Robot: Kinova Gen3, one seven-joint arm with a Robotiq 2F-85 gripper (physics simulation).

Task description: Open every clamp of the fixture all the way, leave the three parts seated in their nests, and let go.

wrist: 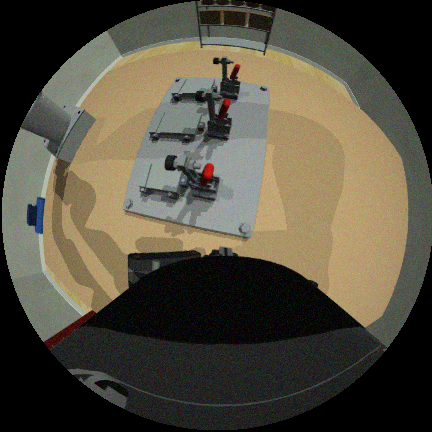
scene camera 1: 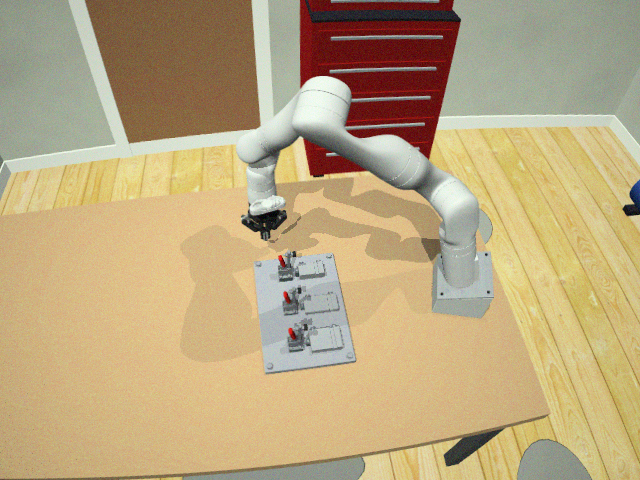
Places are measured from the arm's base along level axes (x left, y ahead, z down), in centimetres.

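Pixels of known places: gripper, fingertip midpoint: (scene camera 1: 265, 238); arm's base at its link origin: (wrist: 60, 127) (scene camera 1: 460, 274).
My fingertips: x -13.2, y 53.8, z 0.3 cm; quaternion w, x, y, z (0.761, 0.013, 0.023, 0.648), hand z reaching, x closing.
For each thing: its top centre in the pictures, then the offset to it from my fingertips. "spot": a spot on its surface instead. Level surfaces: height alone.
- grey fixture plate at its top centre: (wrist: 202, 127) (scene camera 1: 301, 308) dx +18.3, dy -9.9, dz +7.4 cm
- nearest clamp at a spot on its surface: (wrist: 204, 185) (scene camera 1: 282, 264) spot: dx +7.1, dy -4.9, dz +2.6 cm
- middle clamp at a spot on its surface: (wrist: 219, 127) (scene camera 1: 288, 301) spot: dx +17.8, dy -6.5, dz +4.9 cm
- farthest clamp at a spot on its surface: (wrist: 230, 89) (scene camera 1: 293, 338) spot: dx +28.7, dy -7.9, dz +5.1 cm
- middle part at its top centre: (wrist: 173, 121) (scene camera 1: 320, 302) dx +17.6, dy -15.2, dz +5.8 cm
- far part at its top centre: (wrist: 192, 84) (scene camera 1: 325, 338) dx +28.6, dy -16.1, dz +5.3 cm
- table at its surface level: dz +8.9 cm
The grey fixture plate (scene camera 1: 266, 315) (wrist: 245, 165) carries three clamps with red handles. The nearest clamp (scene camera 1: 285, 270) (wrist: 204, 186), the middle clamp (scene camera 1: 290, 305) (wrist: 219, 127) and the farthest clamp (scene camera 1: 295, 341) (wrist: 230, 89) have their arms raised off the parts, the black tips up in the air. Beside them the near part (scene camera 1: 311, 269) (wrist: 161, 179), middle part (scene camera 1: 321, 302) (wrist: 176, 124) and far part (scene camera 1: 326, 337) (wrist: 194, 89) lie flat in their nests. My gripper (scene camera 1: 265, 237) (wrist: 223, 255) is shut and empty, above the table beyond the plate's near-clamp end, touching no clamp.
The arm's base block (scene camera 1: 460, 305) (wrist: 77, 134) stands on the table (scene camera 1: 129, 403) (wrist: 370, 200), to the right of the plate in the scene view. A red drawer cabinet (scene camera 1: 382, 51) stands behind the table. A shelf rack (wrist: 200, 32) is at the far wall.
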